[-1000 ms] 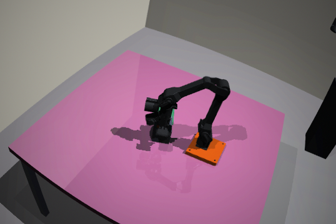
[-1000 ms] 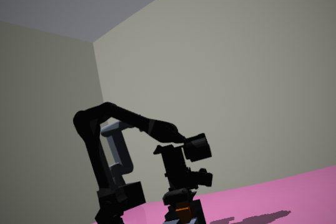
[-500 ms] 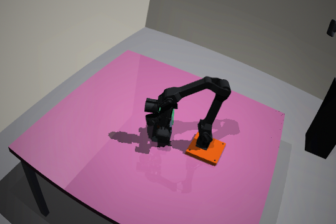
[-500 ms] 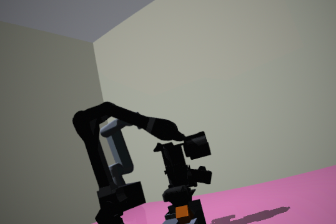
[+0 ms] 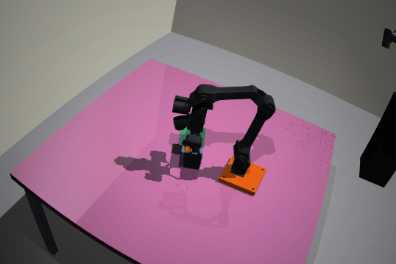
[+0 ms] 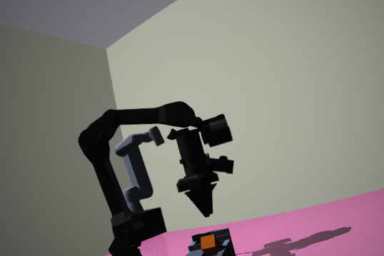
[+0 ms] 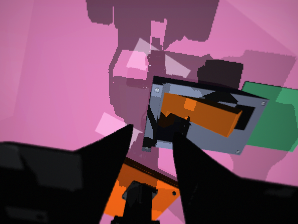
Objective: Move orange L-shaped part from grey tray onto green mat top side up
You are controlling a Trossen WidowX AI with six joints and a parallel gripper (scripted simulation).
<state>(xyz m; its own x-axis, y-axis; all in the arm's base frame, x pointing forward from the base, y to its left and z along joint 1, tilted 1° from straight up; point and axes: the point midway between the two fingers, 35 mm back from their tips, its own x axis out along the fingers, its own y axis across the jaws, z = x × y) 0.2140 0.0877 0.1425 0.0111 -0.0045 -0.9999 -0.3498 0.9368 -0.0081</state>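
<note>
Right now the orange L-shaped part is 90 mm below my gripper tip, 40 mm to the right of it and 10 mm ahead of it. Round my gripper tip: green mat 210 mm to the right, 140 mm below, 70 mm ahead.
</note>
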